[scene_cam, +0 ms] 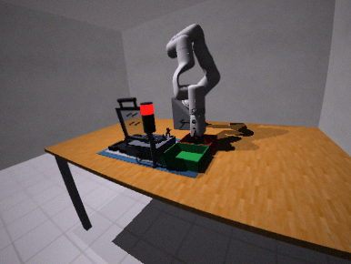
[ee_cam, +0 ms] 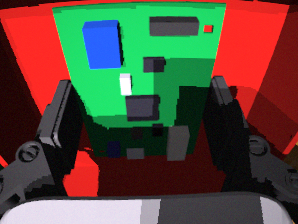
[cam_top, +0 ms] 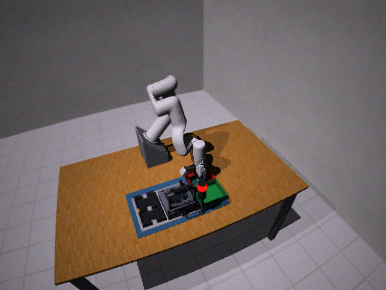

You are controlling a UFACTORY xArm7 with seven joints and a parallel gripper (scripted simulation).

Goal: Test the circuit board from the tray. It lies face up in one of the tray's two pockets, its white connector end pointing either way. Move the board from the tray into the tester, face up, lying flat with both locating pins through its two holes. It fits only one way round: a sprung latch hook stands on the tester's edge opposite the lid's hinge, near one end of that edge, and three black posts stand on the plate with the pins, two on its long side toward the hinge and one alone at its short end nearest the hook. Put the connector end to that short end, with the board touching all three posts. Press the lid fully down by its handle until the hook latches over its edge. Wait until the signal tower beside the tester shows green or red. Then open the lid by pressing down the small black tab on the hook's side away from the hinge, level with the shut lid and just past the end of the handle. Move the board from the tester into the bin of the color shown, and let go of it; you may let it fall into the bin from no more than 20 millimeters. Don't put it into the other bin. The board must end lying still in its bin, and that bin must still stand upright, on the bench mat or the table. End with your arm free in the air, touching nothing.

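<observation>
The red bin lies right at my hand. From my hand the other things lie so: green circuit board 10 mm below; then grey tester plate 120 mm ahead, 190 mm to the right, 50 mm above; then green bin 150 mm ahead, 10 mm to the left.
</observation>
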